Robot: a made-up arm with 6 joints. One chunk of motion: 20 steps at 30 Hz.
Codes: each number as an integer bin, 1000 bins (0 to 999) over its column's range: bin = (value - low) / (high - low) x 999, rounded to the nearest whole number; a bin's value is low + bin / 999 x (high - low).
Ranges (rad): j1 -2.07..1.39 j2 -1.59..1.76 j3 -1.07..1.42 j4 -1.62..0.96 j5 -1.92..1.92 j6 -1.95..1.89
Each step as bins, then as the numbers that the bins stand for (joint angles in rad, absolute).
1 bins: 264 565 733 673 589 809
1 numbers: -1.1556 0.3046 0.7570 0.1181 0.3440 1.1597
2 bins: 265 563 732 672 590 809
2 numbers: -1.1522 0.2979 0.7545 0.1155 0.3479 1.1597
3 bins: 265 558 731 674 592 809
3 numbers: -1.1522 0.2812 0.7520 0.1207 0.3556 1.1597
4 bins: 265 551 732 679 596 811
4 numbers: -1.1522 0.2577 0.7545 0.1336 0.3709 1.1674
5 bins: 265 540 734 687 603 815
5 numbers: -1.1522 0.2208 0.7595 0.1542 0.3978 1.1827
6 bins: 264 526 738 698 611 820
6 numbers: -1.1556 0.1739 0.7695 0.1826 0.4286 1.2020
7 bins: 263 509 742 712 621 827
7 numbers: -1.1591 0.1169 0.7794 0.2188 0.4670 1.2289
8 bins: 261 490 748 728 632 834
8 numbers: -1.1660 0.0531 0.7944 0.2601 0.5093 1.2558
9 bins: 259 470 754 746 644 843
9 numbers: -1.1730 -0.0139 0.8093 0.3066 0.5554 1.2904
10 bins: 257 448 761 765 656 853
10 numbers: -1.1799 -0.0877 0.8268 0.3557 0.6016 1.3288
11 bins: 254 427 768 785 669 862
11 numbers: -1.1903 -0.1581 0.8442 0.4073 0.6515 1.3634
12 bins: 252 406 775 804 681 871
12 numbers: -1.1972 -0.2285 0.8617 0.4564 0.6977 1.3980
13 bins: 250 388 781 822 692 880
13 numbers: -1.2041 -0.2889 0.8766 0.5029 0.7399 1.4326
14 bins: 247 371 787 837 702 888
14 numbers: -1.2145 -0.3459 0.8916 0.5416 0.7784 1.4633
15 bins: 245 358 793 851 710 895
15 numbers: -1.2215 -0.3895 0.9065 0.5778 0.8091 1.4902
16 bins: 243 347 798 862 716 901
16 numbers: -1.2284 -0.4264 0.9190 0.6062 0.8322 1.5133
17 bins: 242 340 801 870 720 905
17 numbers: -1.2318 -0.4499 0.9265 0.6268 0.8476 1.5287
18 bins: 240 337 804 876 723 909
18 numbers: -1.2388 -0.4599 0.9340 0.6423 0.8591 1.5441
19 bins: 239 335 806 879 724 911
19 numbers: -1.2422 -0.4666 0.9389 0.6501 0.8629 1.5517
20 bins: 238 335 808 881 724 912
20 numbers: -1.2457 -0.4666 0.9439 0.6553 0.8629 1.5556
